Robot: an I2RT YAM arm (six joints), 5 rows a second.
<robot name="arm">
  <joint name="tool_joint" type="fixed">
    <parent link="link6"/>
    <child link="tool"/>
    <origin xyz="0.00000 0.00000 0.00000" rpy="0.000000 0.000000 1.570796"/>
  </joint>
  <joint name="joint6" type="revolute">
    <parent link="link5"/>
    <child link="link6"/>
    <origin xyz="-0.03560 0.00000 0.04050" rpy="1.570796 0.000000 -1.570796"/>
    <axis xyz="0 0 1"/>
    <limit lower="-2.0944" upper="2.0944"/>
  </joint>
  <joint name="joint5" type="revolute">
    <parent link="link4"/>
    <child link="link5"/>
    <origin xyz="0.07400 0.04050 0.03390" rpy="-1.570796 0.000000 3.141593"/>
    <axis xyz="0 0 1"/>
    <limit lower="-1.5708" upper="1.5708"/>
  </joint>
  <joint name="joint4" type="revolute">
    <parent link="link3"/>
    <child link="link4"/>
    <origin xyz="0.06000 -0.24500 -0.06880" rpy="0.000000 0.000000 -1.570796"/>
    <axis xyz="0 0 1"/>
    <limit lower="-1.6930" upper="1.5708"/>
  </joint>
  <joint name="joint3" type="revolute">
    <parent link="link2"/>
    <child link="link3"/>
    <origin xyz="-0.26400 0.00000 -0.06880" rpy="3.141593 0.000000 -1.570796"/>
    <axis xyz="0 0 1"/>
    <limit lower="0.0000" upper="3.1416"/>
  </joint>
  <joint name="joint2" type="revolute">
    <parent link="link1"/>
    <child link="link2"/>
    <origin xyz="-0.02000 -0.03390 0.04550" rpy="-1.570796 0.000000 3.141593"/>
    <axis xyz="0 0 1"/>
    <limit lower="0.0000" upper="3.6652"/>
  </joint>
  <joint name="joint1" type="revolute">
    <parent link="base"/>
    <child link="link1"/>
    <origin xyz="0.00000 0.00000 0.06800" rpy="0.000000 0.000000 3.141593"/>
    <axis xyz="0 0 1"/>
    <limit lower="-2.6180" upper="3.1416"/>
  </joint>
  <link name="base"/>
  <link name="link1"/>
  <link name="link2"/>
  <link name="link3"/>
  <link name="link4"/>
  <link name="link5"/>
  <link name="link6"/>
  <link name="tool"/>
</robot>
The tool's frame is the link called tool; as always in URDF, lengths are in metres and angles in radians.
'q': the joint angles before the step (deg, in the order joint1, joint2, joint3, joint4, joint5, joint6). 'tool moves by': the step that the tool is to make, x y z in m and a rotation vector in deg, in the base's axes. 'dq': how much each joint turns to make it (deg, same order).
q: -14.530, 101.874, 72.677, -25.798, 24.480, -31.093
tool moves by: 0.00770, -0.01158, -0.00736, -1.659, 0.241, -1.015
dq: -1.266, 2.565, 1.209, 2.104, 1.212, -1.290
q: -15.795, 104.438, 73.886, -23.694, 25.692, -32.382
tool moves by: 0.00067, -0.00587, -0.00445, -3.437, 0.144, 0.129
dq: -0.619, 0.412, -1.215, 3.757, 2.228, -2.915
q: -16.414, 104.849, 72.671, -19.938, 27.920, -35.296
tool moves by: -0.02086, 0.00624, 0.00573, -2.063, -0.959, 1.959
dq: 0.022, -5.517, -6.228, 3.584, 0.094, -2.922
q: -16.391, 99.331, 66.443, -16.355, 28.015, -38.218
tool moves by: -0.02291, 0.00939, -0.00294, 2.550, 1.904, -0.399
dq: 0.328, -4.275, -4.554, -3.184, -1.031, 1.997
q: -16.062, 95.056, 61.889, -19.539, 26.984, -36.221
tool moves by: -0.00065, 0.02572, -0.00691, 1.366, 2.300, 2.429
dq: 4.203, -0.318, -1.125, -2.726, 0.403, 2.126
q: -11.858, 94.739, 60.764, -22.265, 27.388, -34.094
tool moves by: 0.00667, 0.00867, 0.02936, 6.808, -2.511, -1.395
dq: 1.218, -0.623, 6.934, -9.274, -4.605, 6.718
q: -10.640, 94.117, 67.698, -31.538, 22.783, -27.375
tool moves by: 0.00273, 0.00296, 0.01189, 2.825, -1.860, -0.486
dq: 0.358, -0.252, 2.497, -2.377, -2.186, 2.557
